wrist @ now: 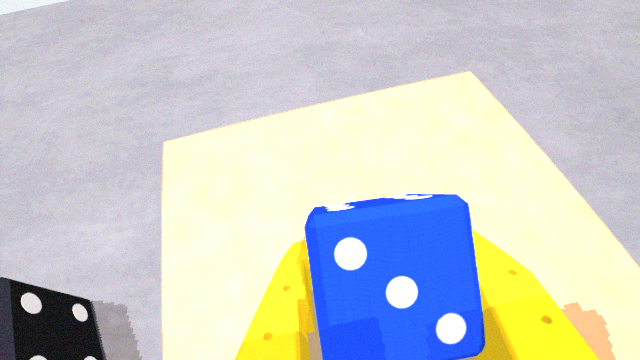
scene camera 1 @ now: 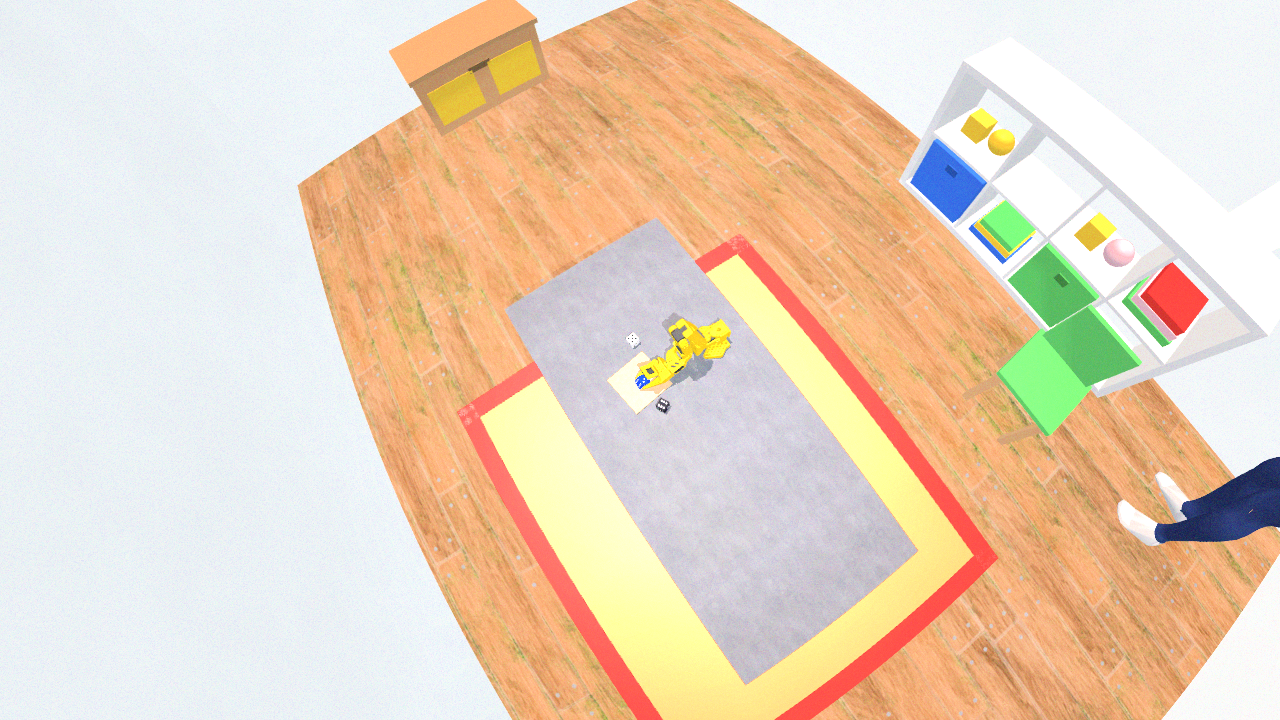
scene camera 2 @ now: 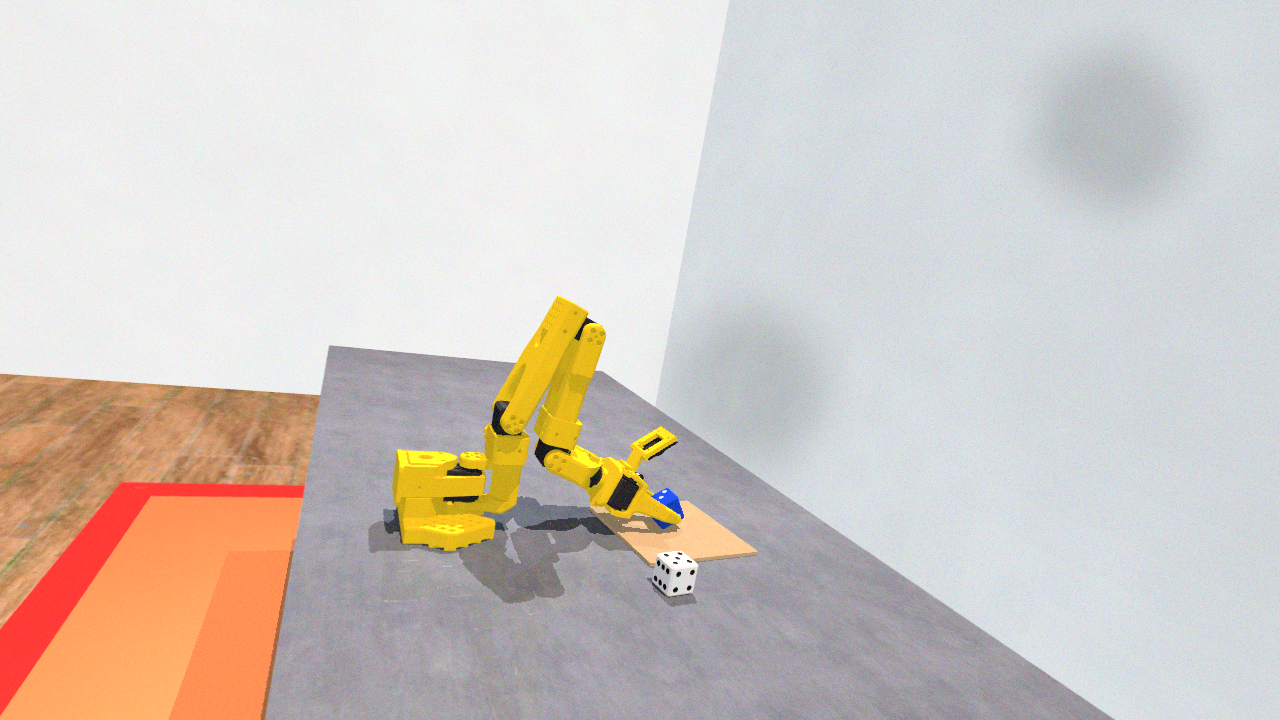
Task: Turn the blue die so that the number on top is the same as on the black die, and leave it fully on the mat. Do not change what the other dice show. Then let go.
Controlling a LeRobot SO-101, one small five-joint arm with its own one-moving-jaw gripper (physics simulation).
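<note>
The blue die is between the jaws of my gripper, which is shut on it. The jaws press on its left and right sides. Its three-pip face points at the wrist camera, and a narrow strip of another pipped face shows above. It looks tilted, low over the mat; contact with the mat is unclear. The black die stands beside the mat, cut off in the wrist view, with four pips visible on one face. I cannot tell its top number.
A white die stands on the grey table on the other side of the mat, with five on top. A shelf unit, a green chair and a person's legs show away from the table.
</note>
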